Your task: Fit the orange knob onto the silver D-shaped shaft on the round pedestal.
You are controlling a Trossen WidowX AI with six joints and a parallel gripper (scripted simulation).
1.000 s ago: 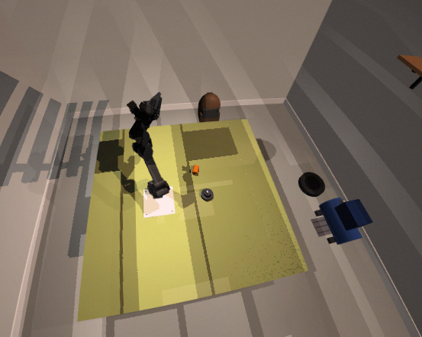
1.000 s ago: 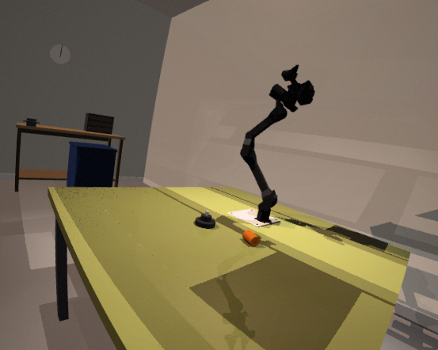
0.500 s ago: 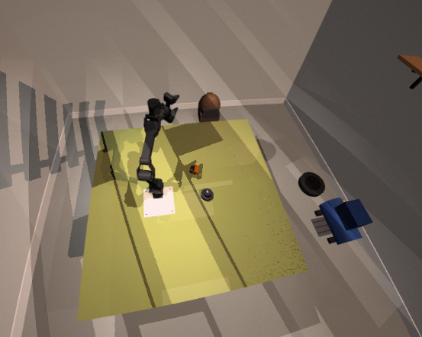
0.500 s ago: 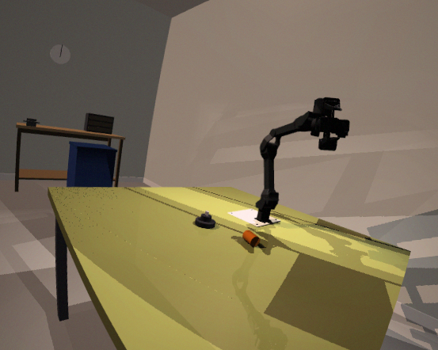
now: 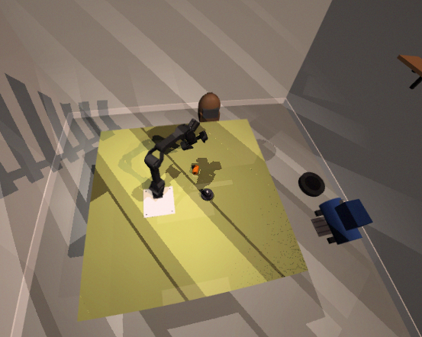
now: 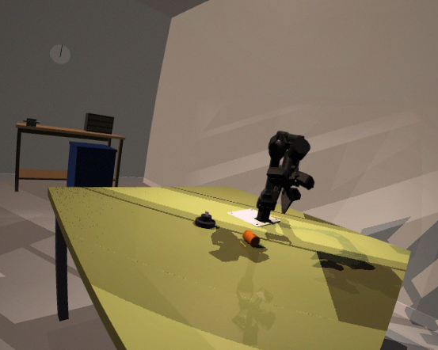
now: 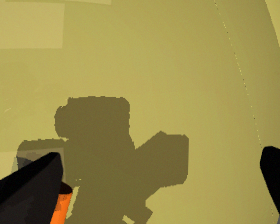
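My gripper tip is 150 mm above the orange knob, 90 mm to the left of it and 30 mm past it. The rest, counted from my gripper tip: round black pedestal (310 mm to the right, 140 mm below, 20 mm ahead).
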